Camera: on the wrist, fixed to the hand. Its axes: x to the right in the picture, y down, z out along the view.
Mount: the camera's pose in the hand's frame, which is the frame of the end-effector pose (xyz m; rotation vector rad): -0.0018 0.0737 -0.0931 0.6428 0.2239 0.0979
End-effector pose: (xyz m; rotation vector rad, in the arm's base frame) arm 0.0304 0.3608 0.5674 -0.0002 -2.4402 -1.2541
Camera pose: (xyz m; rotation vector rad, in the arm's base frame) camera 0.0772 0.3325 0.6728 0.1843 -2.4919 -0.3648
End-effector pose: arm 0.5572 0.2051 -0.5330 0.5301 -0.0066 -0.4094
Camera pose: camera 0.5937 0.3092 -0.5770 1.2030 0.0529 -0.2435
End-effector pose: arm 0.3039 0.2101 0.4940 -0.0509 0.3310 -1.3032
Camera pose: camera 0.3476 0.2455 0.3894 0.6495 0.0896 -1.2681
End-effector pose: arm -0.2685 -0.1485 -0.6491 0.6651 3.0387 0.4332
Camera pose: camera -0.2422 -0.1098 -0.5400 -0.6526 -2.6696 0.4290
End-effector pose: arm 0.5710 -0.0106 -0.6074 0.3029 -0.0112 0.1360
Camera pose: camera 0.5584 0.0866 -0.6745 0.9279 0.2442 0.2697
